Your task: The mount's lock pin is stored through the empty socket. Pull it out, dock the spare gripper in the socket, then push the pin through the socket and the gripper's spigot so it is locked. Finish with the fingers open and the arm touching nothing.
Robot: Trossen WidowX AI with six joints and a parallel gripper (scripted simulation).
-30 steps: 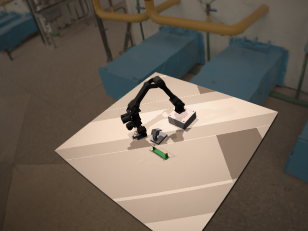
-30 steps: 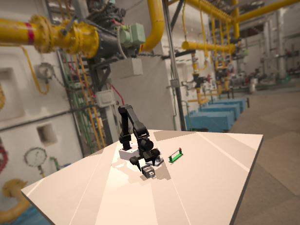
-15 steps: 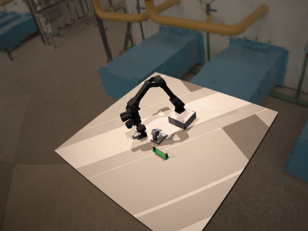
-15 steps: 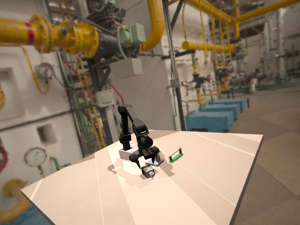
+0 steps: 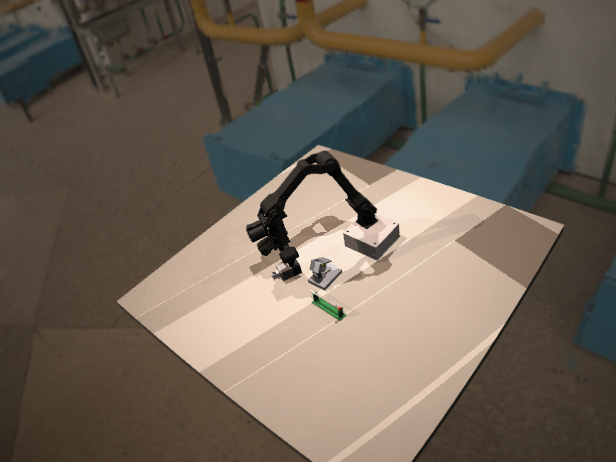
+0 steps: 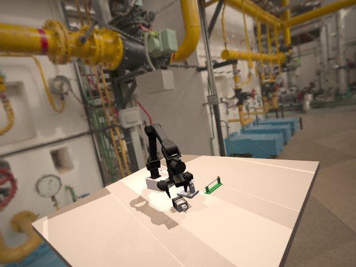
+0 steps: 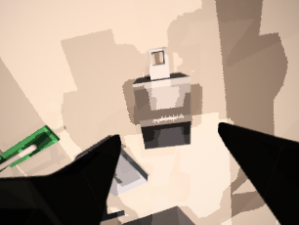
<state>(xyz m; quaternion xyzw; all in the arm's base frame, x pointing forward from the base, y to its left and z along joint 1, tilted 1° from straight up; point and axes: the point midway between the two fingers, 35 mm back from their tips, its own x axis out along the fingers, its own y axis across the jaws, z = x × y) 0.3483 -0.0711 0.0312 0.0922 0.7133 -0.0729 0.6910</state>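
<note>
Now: gripper tip 20 mm short of the spare gripper and 50 mm above it. Also, from my gripper tip: grey mount (70 mm behind, 130 mm to the left, 20 mm below); then green cradle (10 mm ahead, 250 mm to the left, 50 mm below).
</note>
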